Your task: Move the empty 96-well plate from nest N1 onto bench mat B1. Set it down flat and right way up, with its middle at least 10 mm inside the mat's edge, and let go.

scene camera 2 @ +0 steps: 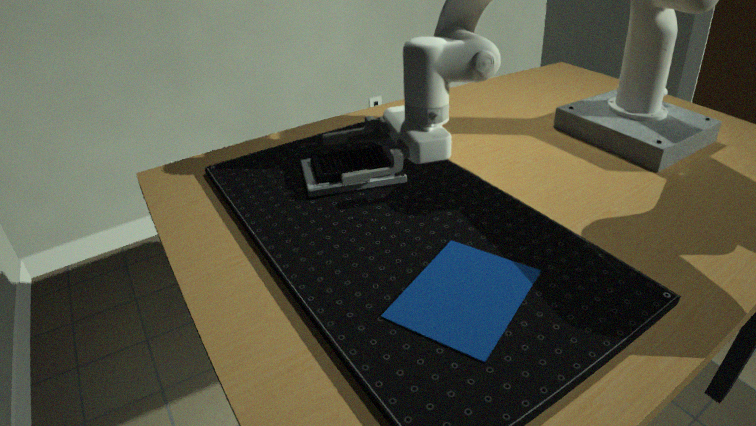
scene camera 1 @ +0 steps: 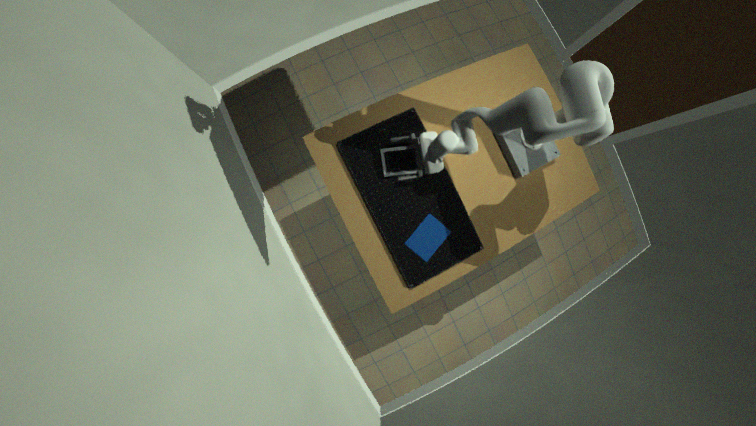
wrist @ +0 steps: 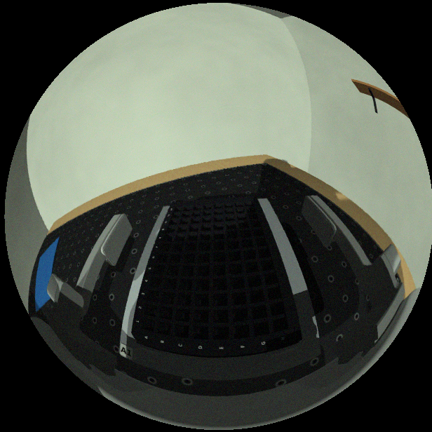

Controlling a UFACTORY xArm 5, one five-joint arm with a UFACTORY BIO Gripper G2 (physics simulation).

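Pixels of known places: hand, tool point: (scene camera 2: 344,156) (scene camera 1: 399,158); arm's base, link origin: (scene camera 2: 636,110).
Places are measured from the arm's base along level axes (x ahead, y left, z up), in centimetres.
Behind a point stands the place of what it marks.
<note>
The black 96-well plate (scene camera 1: 402,159) {z -0.7, x 59.4, y -19.4 cm} (scene camera 2: 346,161) {z -0.8, x 60.5, y -19.8 cm} (wrist: 215,270) lies flat and right way up in the light grey frame of nest N1 (scene camera 1: 383,162) {z -2.1, x 66.7, y -22.4 cm} (scene camera 2: 306,175) {z -2.1, x 67.1, y -22.0 cm} (wrist: 284,247). An A1 label shows at the nest's lower left corner in the wrist view. My gripper (scene camera 1: 395,158) {z 0.0, x 60.6, y -20.2 cm} (scene camera 2: 333,158) {z 0.0, x 60.6, y -20.2 cm} (wrist: 218,230) is open and low, with one finger beyond each long side of the plate. Gaps show between both finger pads and the plate in the wrist view. The blue bench mat B1 (scene camera 1: 427,237) {z -3.1, x 66.3, y 14.3 cm} (scene camera 2: 462,301) {z -3.1, x 67.5, y 15.4 cm} (wrist: 46,275) lies flat, apart from the nest.
The nest and mat are on a black perforated board (scene camera 1: 365,195) {z -3.2, x 80.1, y -14.3 cm} (scene camera 2: 317,254) {z -3.3, x 75.9, y -3.3 cm} on a wooden table (scene camera 1: 492,185) {z -4.6, x 27.6, y 10.2 cm} (scene camera 2: 211,296) {z -4.6, x 90.5, y -5.7 cm}. The arm's grey base block (scene camera 1: 521,158) {z 0.0, x 10.7, y 6.1 cm} (scene camera 2: 608,129) {z -0.3, x 14.2, y 1.5 cm} stands on the table, beyond the board. A pale wall (scene camera 2: 211,63) rises behind the table.
</note>
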